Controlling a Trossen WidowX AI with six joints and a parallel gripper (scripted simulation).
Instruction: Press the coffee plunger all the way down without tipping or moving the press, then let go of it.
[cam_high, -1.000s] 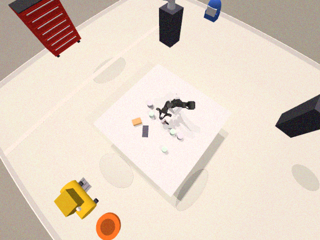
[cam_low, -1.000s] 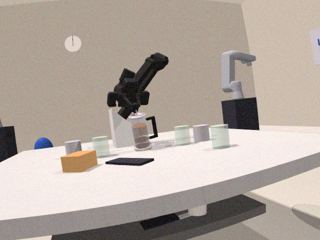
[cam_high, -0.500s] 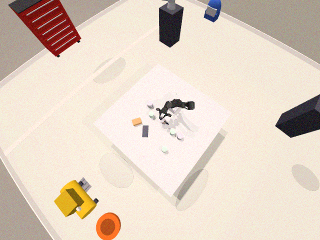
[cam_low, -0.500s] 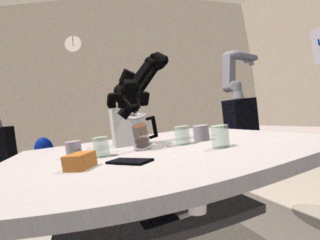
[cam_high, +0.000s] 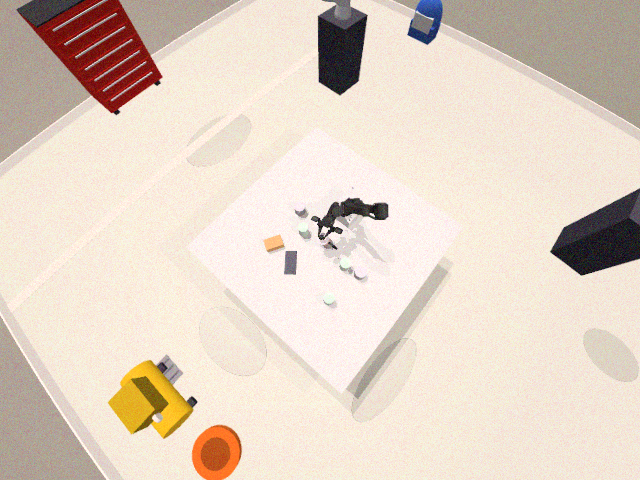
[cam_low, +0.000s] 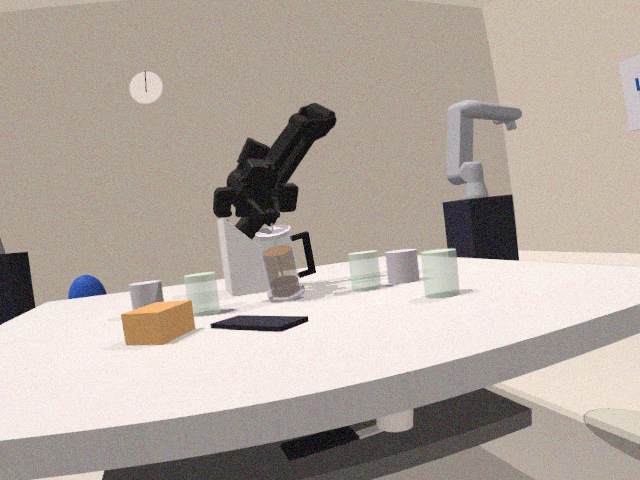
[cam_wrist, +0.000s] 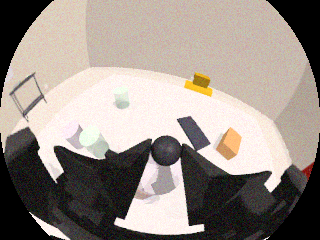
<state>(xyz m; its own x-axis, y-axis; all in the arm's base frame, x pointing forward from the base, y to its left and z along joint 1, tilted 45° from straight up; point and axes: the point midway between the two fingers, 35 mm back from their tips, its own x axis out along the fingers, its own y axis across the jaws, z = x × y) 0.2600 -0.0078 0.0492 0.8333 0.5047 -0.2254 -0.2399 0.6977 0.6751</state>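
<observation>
The coffee press is 8 cm below my gripper tip, 3 cm to the left of it and 3 cm behind it. Round my gripper tip: orange block: 23 cm to the right, 18 cm ahead, 15 cm below.
</observation>
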